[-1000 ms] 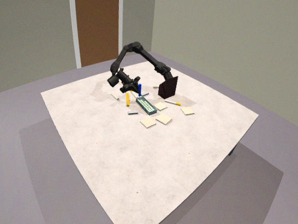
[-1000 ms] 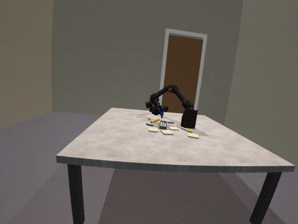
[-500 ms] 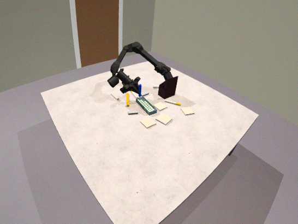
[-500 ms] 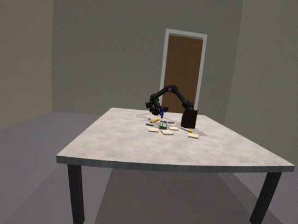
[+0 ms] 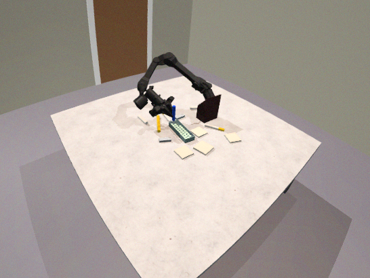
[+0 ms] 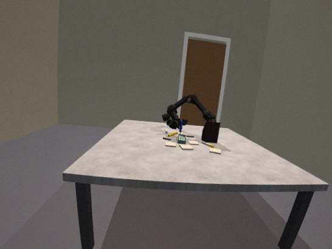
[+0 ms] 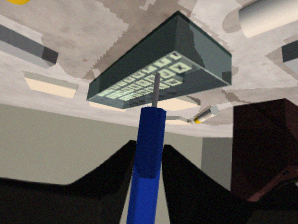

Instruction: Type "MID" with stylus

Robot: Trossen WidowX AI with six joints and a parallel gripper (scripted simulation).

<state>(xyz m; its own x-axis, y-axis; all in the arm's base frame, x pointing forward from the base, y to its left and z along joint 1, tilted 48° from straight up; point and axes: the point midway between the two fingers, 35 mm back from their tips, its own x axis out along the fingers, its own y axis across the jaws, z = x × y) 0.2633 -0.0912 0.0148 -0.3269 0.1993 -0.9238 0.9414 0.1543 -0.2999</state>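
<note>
My gripper tip is now 11 cm short of the grey bar, 6 cm to the right of it and 7 cm above it. From my gripper tip the other things lie so: blue stylus: 1 cm below.
</note>
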